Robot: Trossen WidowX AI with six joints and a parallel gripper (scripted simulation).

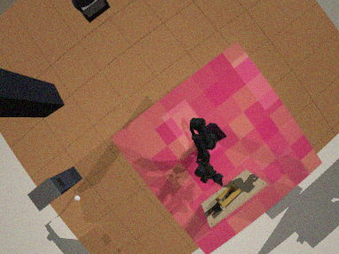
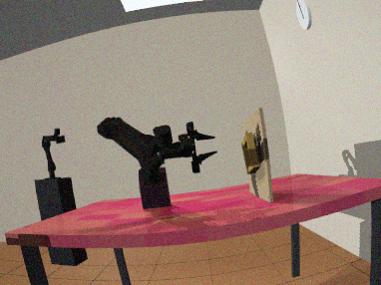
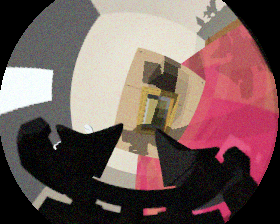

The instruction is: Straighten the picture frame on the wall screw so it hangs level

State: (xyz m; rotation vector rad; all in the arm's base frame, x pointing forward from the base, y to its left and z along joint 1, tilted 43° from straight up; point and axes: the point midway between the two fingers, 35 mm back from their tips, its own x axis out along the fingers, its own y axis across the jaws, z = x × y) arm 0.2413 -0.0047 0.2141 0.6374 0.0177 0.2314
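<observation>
The picture frame lies 13 cm ahead of my gripper tip, 1 cm to the left of it and 6 cm below it. Round my gripper tip: wall panel (14 cm ahead, 3 cm to the left, 7 cm below).
</observation>
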